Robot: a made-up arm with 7 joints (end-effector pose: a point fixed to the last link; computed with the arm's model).
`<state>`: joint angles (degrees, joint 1 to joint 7).
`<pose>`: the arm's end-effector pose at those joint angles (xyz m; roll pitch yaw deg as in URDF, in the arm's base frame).
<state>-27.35 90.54 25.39 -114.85 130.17 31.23 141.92</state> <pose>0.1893 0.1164 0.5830 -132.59 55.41 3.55</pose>
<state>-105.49 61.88 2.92 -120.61 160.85 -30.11 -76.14</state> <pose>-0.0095 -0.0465 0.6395 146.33 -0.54 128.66</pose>
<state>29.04 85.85 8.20 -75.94 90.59 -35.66 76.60</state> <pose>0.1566 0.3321 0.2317 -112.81 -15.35 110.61</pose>
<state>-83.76 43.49 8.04 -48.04 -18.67 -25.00 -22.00</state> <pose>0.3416 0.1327 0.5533 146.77 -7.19 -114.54</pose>
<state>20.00 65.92 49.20 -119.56 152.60 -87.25 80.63</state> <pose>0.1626 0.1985 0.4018 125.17 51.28 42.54</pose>
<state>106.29 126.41 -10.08 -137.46 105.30 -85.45 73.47</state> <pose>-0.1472 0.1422 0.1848 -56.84 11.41 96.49</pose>
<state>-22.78 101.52 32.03 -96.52 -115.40 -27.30 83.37</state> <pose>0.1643 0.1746 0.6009 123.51 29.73 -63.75</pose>
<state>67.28 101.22 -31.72 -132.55 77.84 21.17 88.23</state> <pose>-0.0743 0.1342 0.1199 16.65 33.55 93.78</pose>
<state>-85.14 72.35 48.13 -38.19 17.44 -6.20 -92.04</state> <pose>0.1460 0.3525 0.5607 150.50 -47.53 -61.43</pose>
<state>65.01 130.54 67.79 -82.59 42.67 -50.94 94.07</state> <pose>0.2892 0.1726 0.4078 -107.56 -72.82 36.03</pose>
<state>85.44 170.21 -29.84 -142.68 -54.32 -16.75 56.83</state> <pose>-0.0431 0.2164 0.2012 -72.01 -21.23 -111.07</pose>
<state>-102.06 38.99 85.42 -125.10 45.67 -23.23 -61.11</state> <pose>-0.0186 0.2678 0.4987 -82.40 13.69 -122.69</pose>
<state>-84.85 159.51 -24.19 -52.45 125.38 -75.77 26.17</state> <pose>-0.2021 0.2442 0.6720 157.99 70.88 -177.70</pose>
